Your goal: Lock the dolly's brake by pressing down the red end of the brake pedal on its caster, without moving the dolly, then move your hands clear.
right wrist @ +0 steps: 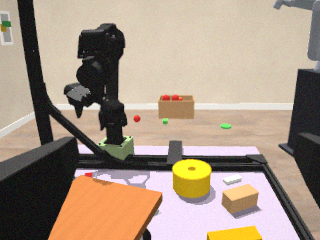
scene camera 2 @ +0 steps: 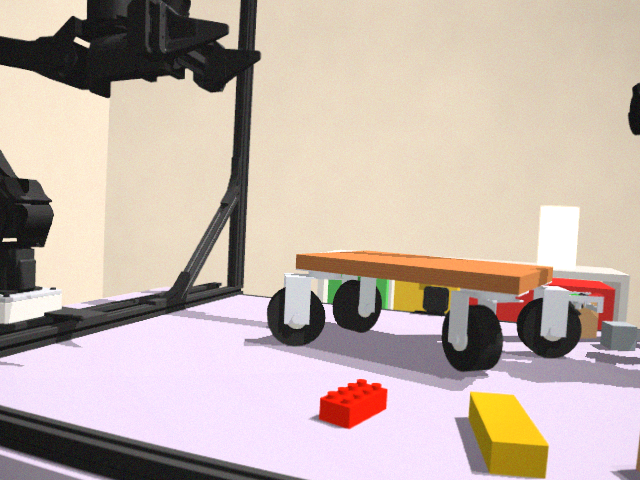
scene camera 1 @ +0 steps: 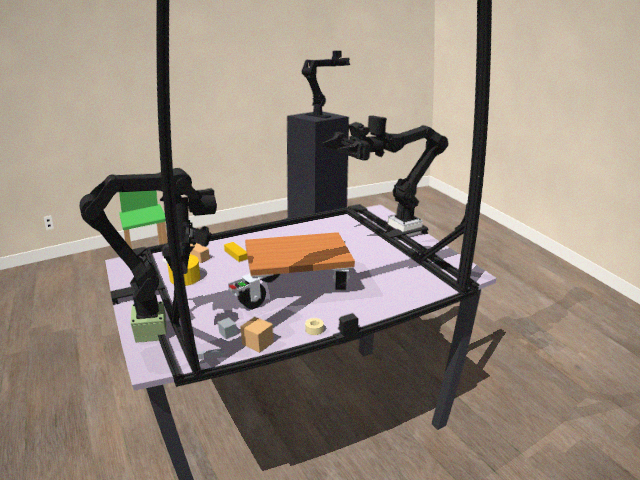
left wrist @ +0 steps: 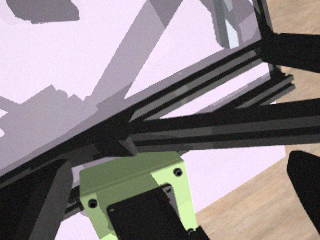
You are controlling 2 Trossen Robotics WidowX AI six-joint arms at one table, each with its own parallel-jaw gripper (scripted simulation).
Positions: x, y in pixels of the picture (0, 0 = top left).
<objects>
right gripper: right wrist; scene camera 2 245, 43; scene camera 1; not seen in the left wrist view (out of frame)
same spot on right gripper: (right wrist: 43, 176) = (scene camera 1: 345, 146)
</objects>
